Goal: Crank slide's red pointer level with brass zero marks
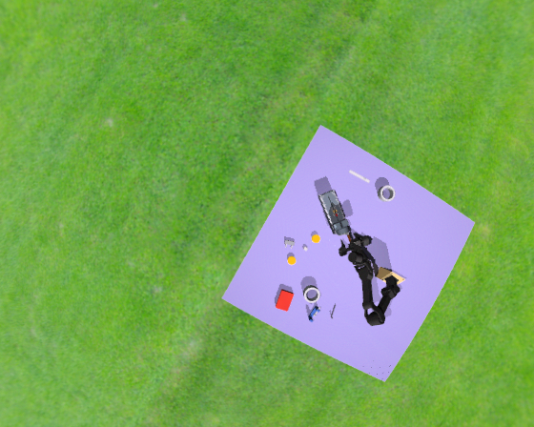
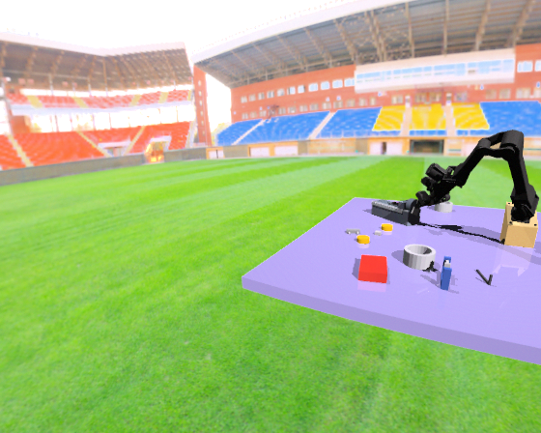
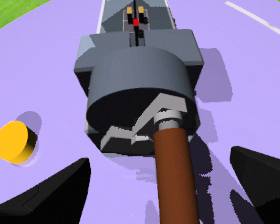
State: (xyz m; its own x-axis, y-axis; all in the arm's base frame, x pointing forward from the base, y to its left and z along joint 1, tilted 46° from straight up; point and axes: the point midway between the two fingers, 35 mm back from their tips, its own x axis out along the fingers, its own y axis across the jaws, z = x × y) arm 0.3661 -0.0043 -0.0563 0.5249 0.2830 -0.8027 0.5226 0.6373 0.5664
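The brown crank handle lies 2 cm behind my gripper tip, 2 cm above it and 1 cm to the left of it. Also, from my gripper tip: red pointer: 12 cm ahead, 7 cm to the right, 1 cm below; then white bar: 37 cm to the right, 12 cm ahead, 9 cm below; then small grey bracket: 25 cm ahead, 24 cm to the left, 9 cm below.
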